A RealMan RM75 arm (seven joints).
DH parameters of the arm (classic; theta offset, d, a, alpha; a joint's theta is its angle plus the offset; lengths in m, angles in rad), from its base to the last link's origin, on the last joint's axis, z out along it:
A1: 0 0.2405 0 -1.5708
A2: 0 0 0 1.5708
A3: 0 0.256 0 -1.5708
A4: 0 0 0 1.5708
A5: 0 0.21 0 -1.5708
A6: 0 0 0 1.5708
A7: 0 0.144 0 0
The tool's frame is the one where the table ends.
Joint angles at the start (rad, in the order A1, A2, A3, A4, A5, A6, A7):
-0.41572 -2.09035 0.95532 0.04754 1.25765 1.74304 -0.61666
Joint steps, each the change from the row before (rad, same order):
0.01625 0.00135 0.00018 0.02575 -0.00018 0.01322 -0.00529
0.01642 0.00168 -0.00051 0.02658 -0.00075 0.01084 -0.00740
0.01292 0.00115 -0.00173 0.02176 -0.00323 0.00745 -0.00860
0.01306 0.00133 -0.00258 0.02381 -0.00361 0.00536 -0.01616
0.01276 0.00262 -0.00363 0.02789 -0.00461 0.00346 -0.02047
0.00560 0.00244 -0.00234 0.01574 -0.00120 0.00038 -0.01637
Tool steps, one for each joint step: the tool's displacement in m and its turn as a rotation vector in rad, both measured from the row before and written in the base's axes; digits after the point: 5 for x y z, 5 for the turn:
-0.00169 -0.00155 0.00454 0.01318 -0.00113 -0.00935
-0.00197 -0.00131 0.00470 0.01272 -0.00005 -0.00677
-0.00158 -0.00060 0.00409 0.01126 -0.00183 -0.00234
-0.00174 -0.00020 0.00441 0.00758 -0.00368 0.00134
-0.00192 0.00071 0.00548 0.00853 -0.00240 0.00200
-0.00105 0.00088 0.00322 0.00049 -0.00144 0.00213

